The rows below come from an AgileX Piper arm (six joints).
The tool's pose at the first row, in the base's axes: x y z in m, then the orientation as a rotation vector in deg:
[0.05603 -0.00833 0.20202 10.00 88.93 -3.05]
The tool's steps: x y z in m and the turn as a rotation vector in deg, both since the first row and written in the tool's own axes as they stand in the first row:
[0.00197 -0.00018 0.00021 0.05 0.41 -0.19]
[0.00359 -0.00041 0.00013 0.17 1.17 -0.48]
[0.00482 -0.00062 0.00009 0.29 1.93 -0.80]
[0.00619 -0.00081 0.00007 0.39 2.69 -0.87]
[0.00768 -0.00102 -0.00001 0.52 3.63 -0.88]
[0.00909 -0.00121 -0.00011 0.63 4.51 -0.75]
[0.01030 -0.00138 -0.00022 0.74 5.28 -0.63]
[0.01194 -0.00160 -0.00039 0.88 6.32 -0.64]
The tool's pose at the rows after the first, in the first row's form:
[0.05625 -0.00839 0.20004 9.91 89.36 -3.21]
[0.05617 -0.00848 0.19841 9.82 90.14 -3.47]
[0.05613 -0.00859 0.19717 9.70 90.93 -3.75]
[0.05611 -0.00867 0.19579 9.77 91.69 -3.83]
[0.05603 -0.00875 0.19428 9.91 92.63 -3.86]
[0.05593 -0.00882 0.19286 10.14 93.50 -3.78]
[0.05582 -0.00888 0.19164 10.36 94.25 -3.70]
[0.05566 -0.00894 0.18999 10.51 95.29 -3.74]

